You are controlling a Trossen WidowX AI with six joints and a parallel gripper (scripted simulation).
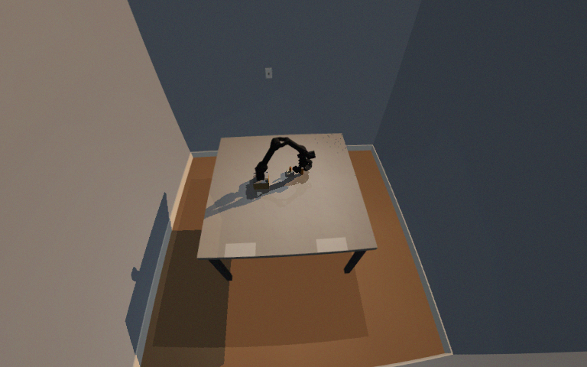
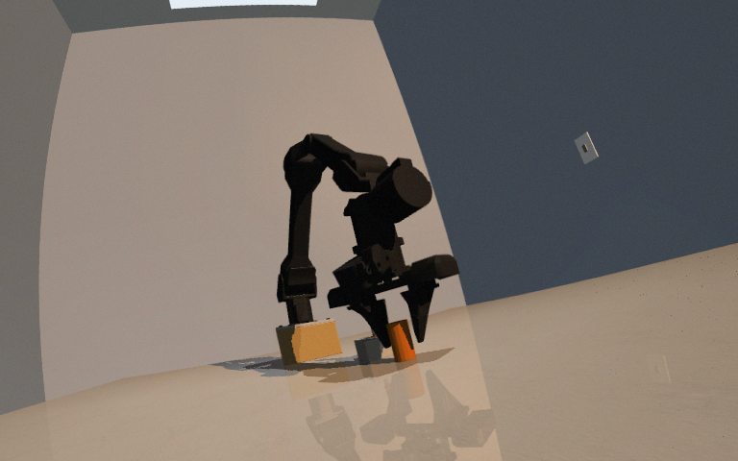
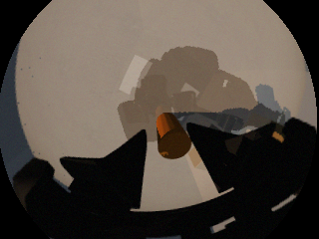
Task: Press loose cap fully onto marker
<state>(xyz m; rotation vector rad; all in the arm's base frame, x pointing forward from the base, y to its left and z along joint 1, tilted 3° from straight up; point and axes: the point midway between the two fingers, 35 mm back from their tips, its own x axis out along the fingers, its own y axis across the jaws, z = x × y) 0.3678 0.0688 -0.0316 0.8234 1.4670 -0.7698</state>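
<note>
The tan holder block lies 10 cm behind my gripper tip and 1 cm to the left of it. The rest, counted from my gripper tip: orange cap: 1 cm above.
</note>
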